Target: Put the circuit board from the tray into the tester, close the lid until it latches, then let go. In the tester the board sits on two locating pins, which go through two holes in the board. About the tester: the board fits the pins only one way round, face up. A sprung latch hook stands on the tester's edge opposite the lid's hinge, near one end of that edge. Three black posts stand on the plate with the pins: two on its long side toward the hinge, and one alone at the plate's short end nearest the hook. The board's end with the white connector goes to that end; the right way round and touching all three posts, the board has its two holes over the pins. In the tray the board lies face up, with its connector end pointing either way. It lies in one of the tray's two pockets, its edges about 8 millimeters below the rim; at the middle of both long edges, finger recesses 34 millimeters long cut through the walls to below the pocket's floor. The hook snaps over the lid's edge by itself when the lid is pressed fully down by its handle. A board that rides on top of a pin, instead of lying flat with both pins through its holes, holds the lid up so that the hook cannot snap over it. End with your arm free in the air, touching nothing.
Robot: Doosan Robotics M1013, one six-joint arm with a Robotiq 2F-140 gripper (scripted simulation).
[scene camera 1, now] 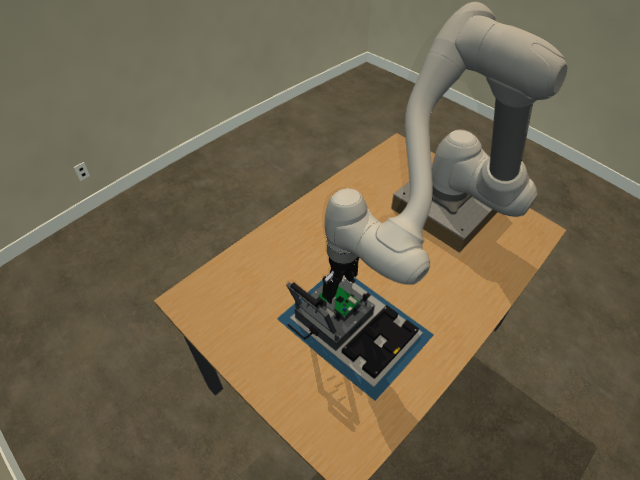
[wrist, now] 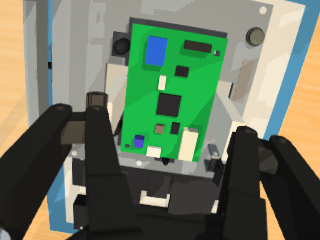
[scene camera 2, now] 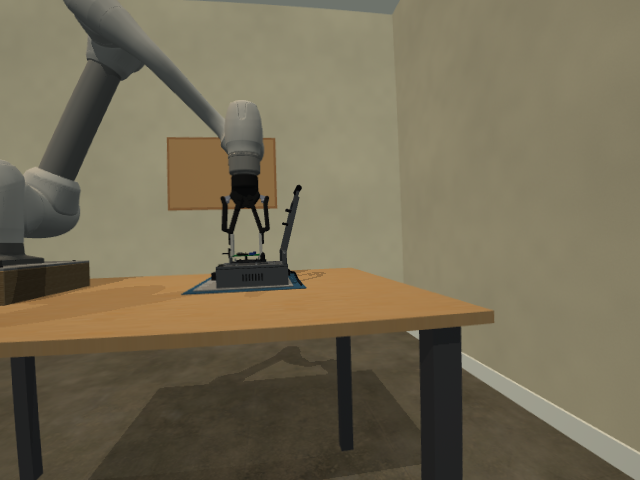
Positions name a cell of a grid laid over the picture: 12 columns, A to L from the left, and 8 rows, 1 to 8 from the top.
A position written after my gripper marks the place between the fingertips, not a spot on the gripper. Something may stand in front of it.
My gripper shows in scene camera 1 (G5), in the wrist view (G4) and in scene camera 2 (E5).
